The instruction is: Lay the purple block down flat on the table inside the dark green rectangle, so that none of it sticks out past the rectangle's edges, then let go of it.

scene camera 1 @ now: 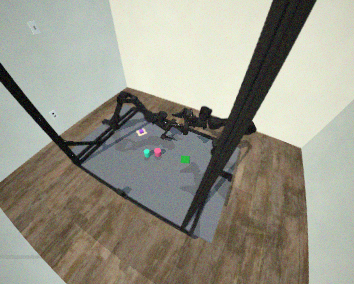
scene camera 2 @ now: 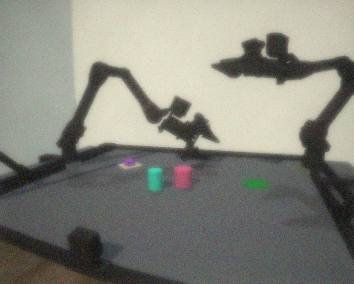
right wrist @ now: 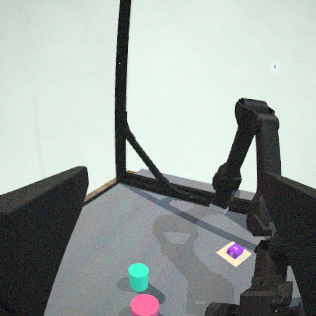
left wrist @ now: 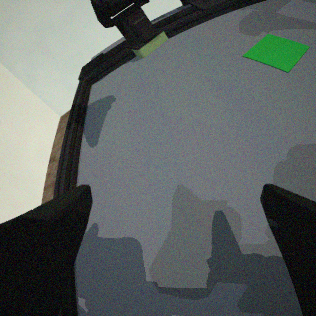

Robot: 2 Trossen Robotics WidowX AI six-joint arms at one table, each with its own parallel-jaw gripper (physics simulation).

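Where they show: left gripper, between the fingertips: (scene camera 1: 176,134) (scene camera 2: 215,150) (left wrist: 180,194); right gripper, between the fingertips: (scene camera 1: 171,119) (scene camera 2: 215,63) (right wrist: 179,178); left arm's base, origin of its link: (scene camera 1: 115,127) (scene camera 2: 70,160) (right wrist: 221,202); right arm's base, origin of its link: (scene camera 2: 313,166) (left wrist: 143,38).
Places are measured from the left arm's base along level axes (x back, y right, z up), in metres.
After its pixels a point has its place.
The purple block (scene camera 1: 141,131) @[z -0.001, x -0.196, y -0.139 m] (scene camera 2: 130,162) @[z -0.004, x -0.202, y -0.134 m] (right wrist: 235,250) @[z 0.000, x -0.197, y -0.146 m] rests on a cream square, to the left in both scene views. The dark green rectangle (scene camera 1: 185,159) @[z -0.018, x -0.650, y -0.209 m] (scene camera 2: 256,184) @[z -0.018, x -0.650, y -0.202 m] (left wrist: 276,53) @[z -0.018, x -0.639, y -0.212 m] lies flat on the table, to the right of the two cylinders in both scene views, with nothing on it. My left gripper (scene camera 2: 209,148) @[z 0.038, x -0.462, y -0.305 m] (left wrist: 180,194) @[z 0.038, x -0.462, y -0.305 m] is open and empty, above the table, between the block and the rectangle as seen across scene camera 2, toward the back. My right gripper (scene camera 2: 222,70) @[z 0.325, x -0.527, y -0.173 m] (right wrist: 179,178) @[z 0.325, x -0.527, y -0.173 m] is open and empty, high above the table.
A teal cylinder (scene camera 1: 146,153) @[z 0.031, x -0.431, y -0.015 m] (scene camera 2: 155,179) @[z 0.014, x -0.433, y -0.012 m] (right wrist: 138,277) @[z 0.033, x -0.432, y -0.040 m] and a pink cylinder (scene camera 1: 158,152) @[z 0.029, x -0.485, y -0.085 m] (scene camera 2: 183,177) @[z 0.012, x -0.483, y -0.072 m] (right wrist: 144,305) @[z 0.030, x -0.470, y -0.094 m] stand upright side by side between the block and the rectangle. A dark frame borders the table. A pale green patch (left wrist: 153,45) @[z -0.012, x -0.758, y -0.391 m] shows at the right arm's base.
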